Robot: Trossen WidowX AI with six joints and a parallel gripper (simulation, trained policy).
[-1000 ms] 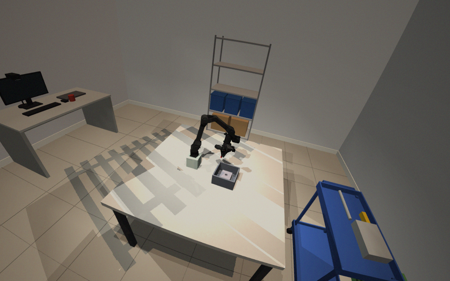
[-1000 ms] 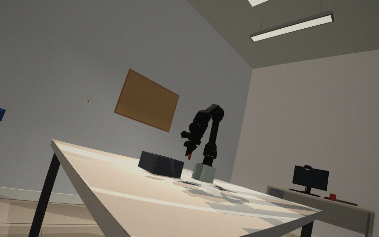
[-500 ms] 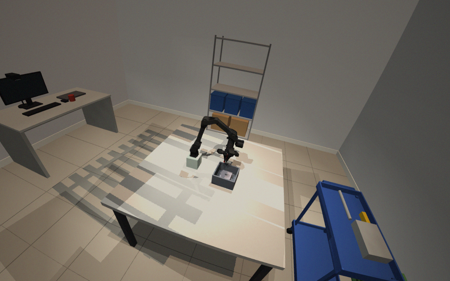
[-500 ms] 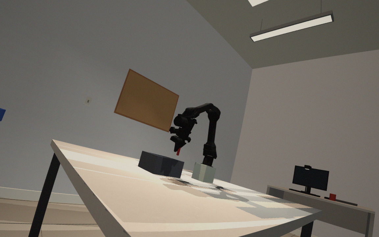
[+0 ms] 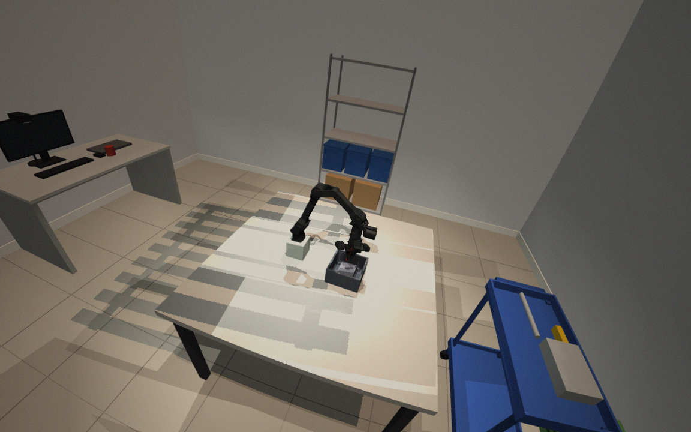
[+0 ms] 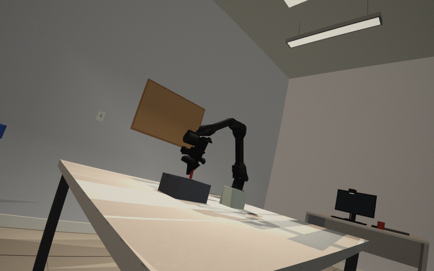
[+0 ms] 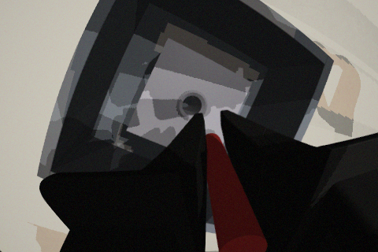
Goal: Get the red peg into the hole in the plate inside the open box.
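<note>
Right now the red peg is 10 mm behind my gripper tip, 20 mm to the left of it and 20 mm above it. The rest, counted from my gripper tip: dark box (90 mm below); plate (70 mm below).
</note>
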